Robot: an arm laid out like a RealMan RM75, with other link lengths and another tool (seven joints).
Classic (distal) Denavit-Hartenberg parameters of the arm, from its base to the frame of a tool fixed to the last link. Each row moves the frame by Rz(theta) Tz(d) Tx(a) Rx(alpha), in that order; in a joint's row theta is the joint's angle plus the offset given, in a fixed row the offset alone. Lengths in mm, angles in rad.
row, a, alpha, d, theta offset
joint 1, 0, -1.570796, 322.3, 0
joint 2, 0, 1.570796, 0, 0
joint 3, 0, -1.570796, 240.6, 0
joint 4, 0, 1.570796, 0, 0
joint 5, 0, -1.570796, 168, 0
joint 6, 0, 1.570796, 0, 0
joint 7, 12.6, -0.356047, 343.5, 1.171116
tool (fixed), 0, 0, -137.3, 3.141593
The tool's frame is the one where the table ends.
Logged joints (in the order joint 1, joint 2, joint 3, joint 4, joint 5, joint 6, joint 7), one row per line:
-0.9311, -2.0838, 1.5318, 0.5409, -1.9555, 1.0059, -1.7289
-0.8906, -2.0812, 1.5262, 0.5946, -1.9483, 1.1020, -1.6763
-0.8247, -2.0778, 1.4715, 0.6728, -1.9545, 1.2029, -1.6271
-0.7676, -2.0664, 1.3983, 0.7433, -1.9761, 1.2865, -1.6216
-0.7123, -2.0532, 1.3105, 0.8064, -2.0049, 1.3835, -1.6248
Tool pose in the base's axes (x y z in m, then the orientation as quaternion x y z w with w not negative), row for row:
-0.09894, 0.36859, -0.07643, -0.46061, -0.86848, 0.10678, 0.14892
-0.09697, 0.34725, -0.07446, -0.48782, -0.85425, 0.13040, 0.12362
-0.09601, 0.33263, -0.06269, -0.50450, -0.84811, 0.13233, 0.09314
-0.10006, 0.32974, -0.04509, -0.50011, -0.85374, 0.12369, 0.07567
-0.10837, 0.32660, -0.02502, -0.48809, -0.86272, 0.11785, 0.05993
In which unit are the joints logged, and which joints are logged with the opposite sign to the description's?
The joints are logged in radians. Opposite sign: joint 5.
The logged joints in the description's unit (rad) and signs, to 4 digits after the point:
-0.9311, -2.0838, 1.5318, 0.5409, 1.9555, 1.0059, -1.7289
-0.8906, -2.0812, 1.5262, 0.5946, 1.9483, 1.1020, -1.6763
-0.8247, -2.0778, 1.4715, 0.6728, 1.9545, 1.2029, -1.6271
-0.7676, -2.0664, 1.3983, 0.7433, 1.9761, 1.2865, -1.6216
-0.7123, -2.0532, 1.3105, 0.8064, 2.0049, 1.3835, -1.6248

